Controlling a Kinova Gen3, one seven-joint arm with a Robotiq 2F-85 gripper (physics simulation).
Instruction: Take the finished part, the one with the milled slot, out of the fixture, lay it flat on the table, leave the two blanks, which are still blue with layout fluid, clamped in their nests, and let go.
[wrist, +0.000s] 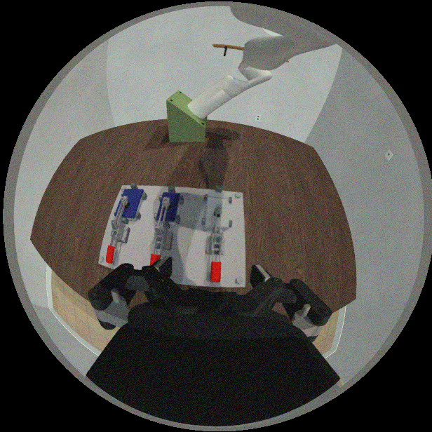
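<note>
The fixture plate (192, 272) lies on the table with three nests. Two blue blanks (135, 197) (174, 200) sit in the left and middle nests, each with a clamp arm over it. The finished part (212, 202) shows as a pale grey flat piece in the right nest; its slot is hard to make out. The right clamp (216, 242) points over its lower half, with its red handle (215, 271) toward me; whether it presses on the part I cannot tell. My gripper (211, 270) is open and empty, its fingers apart near the plate's near edge in the view.
The dark wooden table (295, 200) extends around the fixture. A green wedge-shaped block (186, 125) stands at the far side, with the white robot arm (215, 98) rising from it. Small locating blocks and pins surround the nests. Shadows fall on the table and plate.
</note>
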